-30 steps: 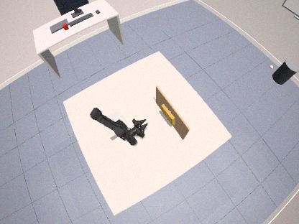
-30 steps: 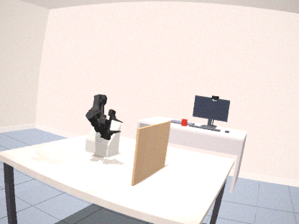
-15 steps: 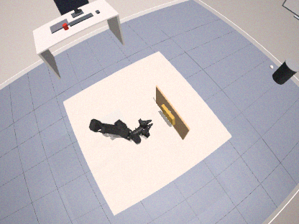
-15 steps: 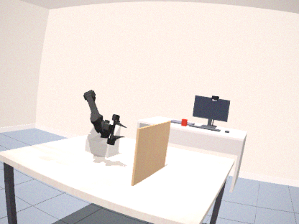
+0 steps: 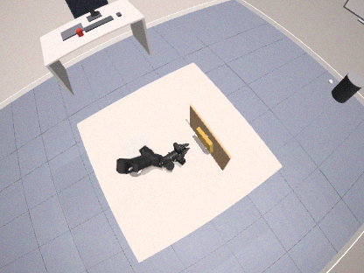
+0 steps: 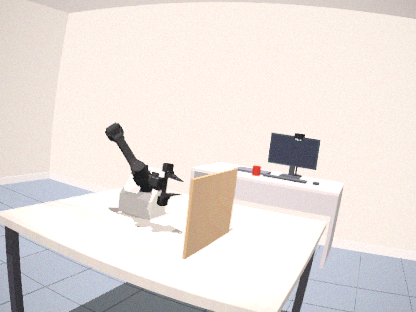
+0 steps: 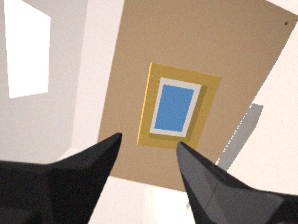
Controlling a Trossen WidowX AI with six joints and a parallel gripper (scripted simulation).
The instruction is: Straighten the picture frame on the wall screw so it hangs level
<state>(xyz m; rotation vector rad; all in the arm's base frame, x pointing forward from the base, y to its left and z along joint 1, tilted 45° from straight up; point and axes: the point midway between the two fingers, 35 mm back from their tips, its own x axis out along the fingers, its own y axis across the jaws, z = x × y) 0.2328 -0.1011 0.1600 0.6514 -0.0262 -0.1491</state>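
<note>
Now: gripper tip 13 cm short of the picture frame, 2 cm to the left of it and 5 cm above it. Round my gripper tip: wall board 14 cm ahead, 2 cm to the right, 6 cm below.
</note>
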